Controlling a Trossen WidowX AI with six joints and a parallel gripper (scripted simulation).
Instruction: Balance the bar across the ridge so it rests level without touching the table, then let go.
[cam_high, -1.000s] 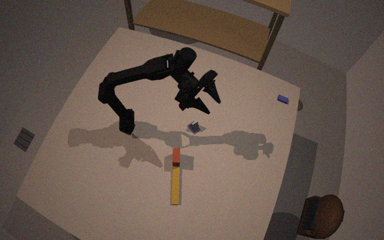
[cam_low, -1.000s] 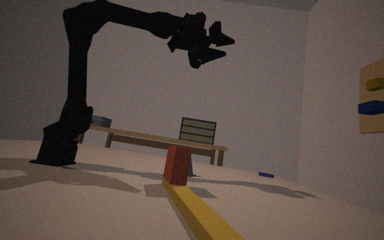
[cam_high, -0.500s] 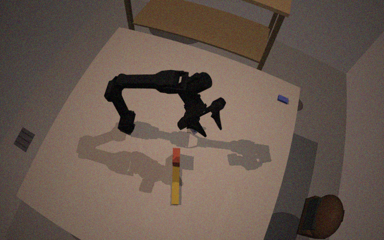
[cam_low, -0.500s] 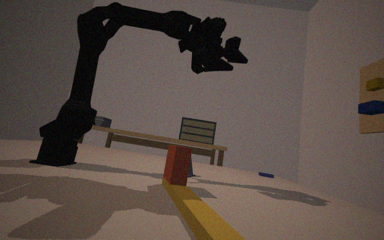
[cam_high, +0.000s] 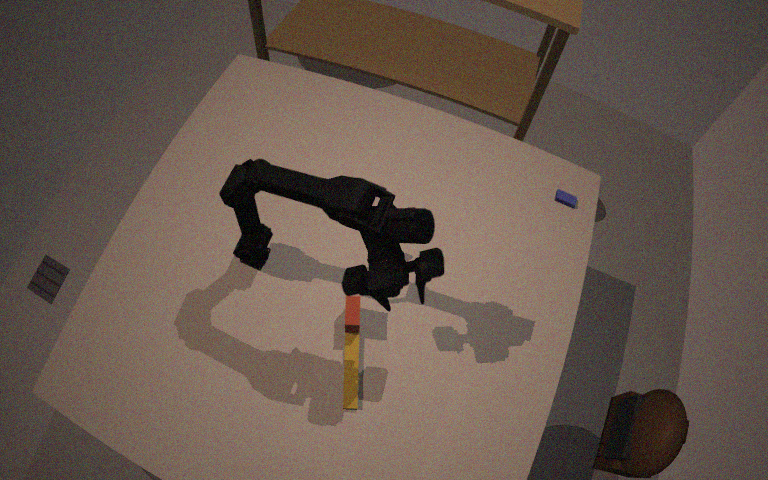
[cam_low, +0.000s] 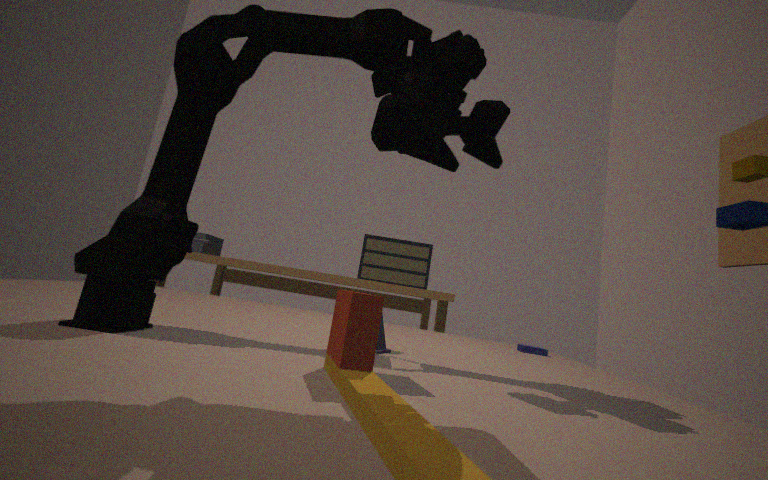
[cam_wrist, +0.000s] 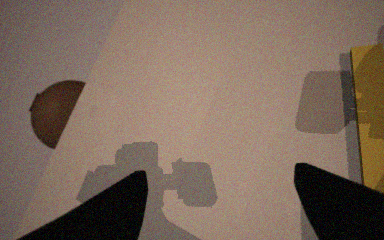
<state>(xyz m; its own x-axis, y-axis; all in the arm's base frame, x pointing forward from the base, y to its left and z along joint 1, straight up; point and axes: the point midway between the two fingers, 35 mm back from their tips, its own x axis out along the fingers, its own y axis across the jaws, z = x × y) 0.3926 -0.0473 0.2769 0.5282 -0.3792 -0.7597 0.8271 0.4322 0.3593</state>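
The small grey ridge lies 220 mm below my gripper tip, 190 mm to the left of it and 90 mm behind it. Round my gripper tip: small blue block (560 mm to the left, 330 mm ahead, 240 mm below).
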